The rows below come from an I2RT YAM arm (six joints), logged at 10 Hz.
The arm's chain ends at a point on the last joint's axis. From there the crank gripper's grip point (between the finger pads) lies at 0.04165 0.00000 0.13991 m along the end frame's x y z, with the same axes.
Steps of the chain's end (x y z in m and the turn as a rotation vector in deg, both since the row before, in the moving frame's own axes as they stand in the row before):
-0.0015 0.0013 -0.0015 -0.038 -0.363 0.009
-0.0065 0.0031 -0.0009 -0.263 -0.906 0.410
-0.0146 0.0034 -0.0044 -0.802 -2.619 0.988
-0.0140 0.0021 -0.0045 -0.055 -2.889 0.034
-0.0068 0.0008 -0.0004 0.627 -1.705 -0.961
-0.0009 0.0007 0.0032 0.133 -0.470 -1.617
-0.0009 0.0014 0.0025 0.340 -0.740 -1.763
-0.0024 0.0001 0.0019 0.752 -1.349 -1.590
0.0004 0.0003 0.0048 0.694 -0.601 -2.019
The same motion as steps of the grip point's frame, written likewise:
-0.0024 0.0014 -0.0012 -0.038 -0.363 0.009
-0.0087 0.0040 -0.0003 -0.263 -0.906 0.410
-0.0211 0.0060 -0.0027 -0.802 -2.619 0.988
-0.0211 0.0023 -0.0026 -0.055 -2.889 0.034
-0.0110 -0.0014 0.0008 0.627 -1.705 -0.961
-0.0021 -0.0008 0.0035 0.133 -0.470 -1.617
-0.0027 -0.0007 0.0030 0.340 -0.740 -1.763
-0.0057 -0.0029 0.0028 0.752 -1.349 -1.590
-0.0011 -0.0028 0.0052 0.694 -0.601 -2.019

